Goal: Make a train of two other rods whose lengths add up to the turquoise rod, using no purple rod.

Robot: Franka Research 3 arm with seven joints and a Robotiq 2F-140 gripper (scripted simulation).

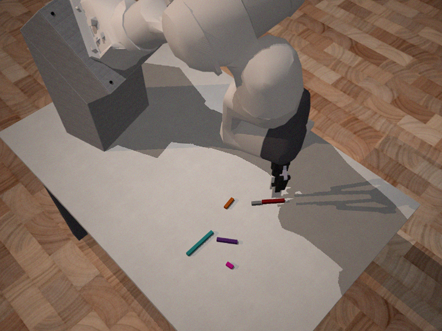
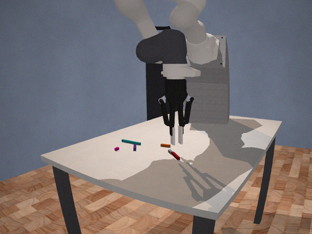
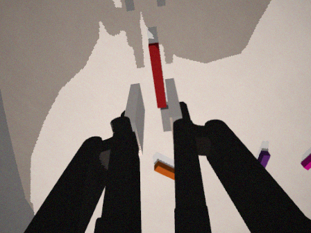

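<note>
My hand is 8 cm above the red rod. The rest, counted from my hand: purple rod 20 cm to the right, 8 cm below, 2 cm ahead; grey rod 8 cm below, 5 cm to the right, 2 cm behind; orange rod 11 cm to the right, 8 cm below, 7 cm behind.
</note>
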